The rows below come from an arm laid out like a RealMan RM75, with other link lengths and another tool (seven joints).
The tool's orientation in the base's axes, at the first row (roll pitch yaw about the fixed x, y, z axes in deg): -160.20, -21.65, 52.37
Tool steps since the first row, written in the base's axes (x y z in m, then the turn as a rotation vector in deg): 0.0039, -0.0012, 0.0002, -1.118, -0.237, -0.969; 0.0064, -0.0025, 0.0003, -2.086, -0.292, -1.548; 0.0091, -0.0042, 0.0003, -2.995, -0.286, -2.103; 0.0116, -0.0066, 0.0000, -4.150, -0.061, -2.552; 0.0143, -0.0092, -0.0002, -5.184, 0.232, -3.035; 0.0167, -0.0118, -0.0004, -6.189, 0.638, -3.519; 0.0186, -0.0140, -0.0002, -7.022, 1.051, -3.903; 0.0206, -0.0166, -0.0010, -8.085, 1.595, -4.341; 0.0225, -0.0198, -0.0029, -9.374, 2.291, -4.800; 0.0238, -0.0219, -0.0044, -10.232, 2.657, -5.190; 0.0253, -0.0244, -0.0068, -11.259, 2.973, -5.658; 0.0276, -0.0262, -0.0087, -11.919, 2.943, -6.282
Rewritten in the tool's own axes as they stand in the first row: 0.0014, 0.0037, -0.0010, -1.166, -0.501, 0.796; 0.0019, 0.0064, -0.0018, -1.970, -1.087, 1.331; 0.0022, 0.0094, -0.0028, -2.686, -1.662, 1.870; 0.0017, 0.0127, -0.0038, -3.342, -2.577, 2.436; 0.0013, 0.0162, -0.0051, -3.891, -3.413, 3.058; 0.0006, 0.0195, -0.0063, -4.341, -4.279, 3.733; 0.0002, 0.0220, -0.0076, -4.651, -5.039, 4.315; -0.0009, 0.0251, -0.0083, -5.016, -6.033, 5.020; -0.0029, 0.0288, -0.0083, -5.404, -7.278, 5.829; -0.0042, 0.0313, -0.0080, -5.765, -8.034, 6.395; -0.0061, 0.0345, -0.0072, -6.288, -8.881, 7.014; -0.0068, 0.0379, -0.0066, -6.915, -9.212, 7.583
